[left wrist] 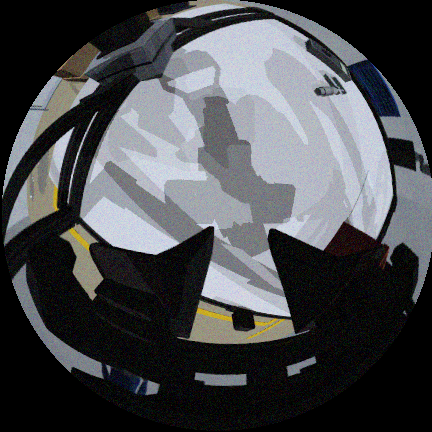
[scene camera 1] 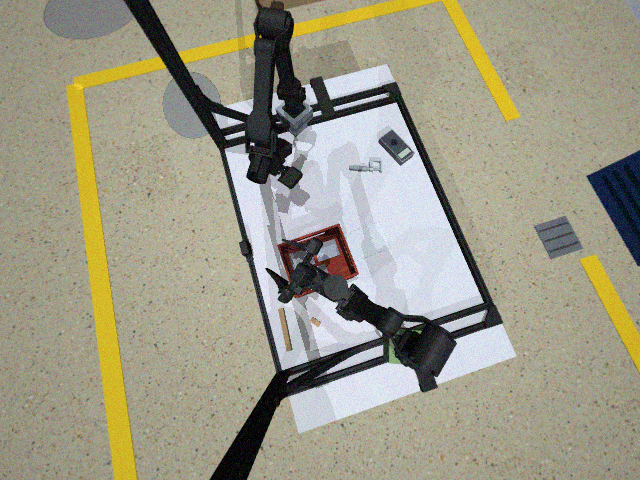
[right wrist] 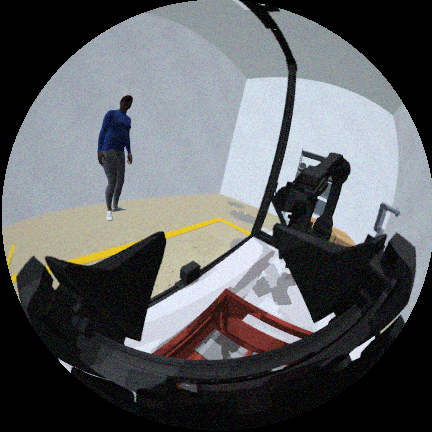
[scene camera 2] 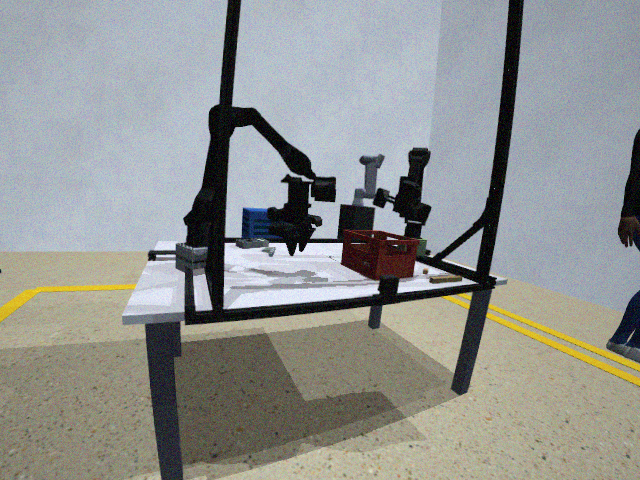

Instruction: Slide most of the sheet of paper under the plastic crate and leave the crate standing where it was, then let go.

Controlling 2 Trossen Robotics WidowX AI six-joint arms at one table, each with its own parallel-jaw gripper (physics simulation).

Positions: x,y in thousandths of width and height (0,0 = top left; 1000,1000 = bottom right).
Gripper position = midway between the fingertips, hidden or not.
The right gripper shows in scene camera 1 (427,528), in the right wrist view (510,541) and in scene camera 2 (623,428); in the left wrist view it is hidden by the left gripper.
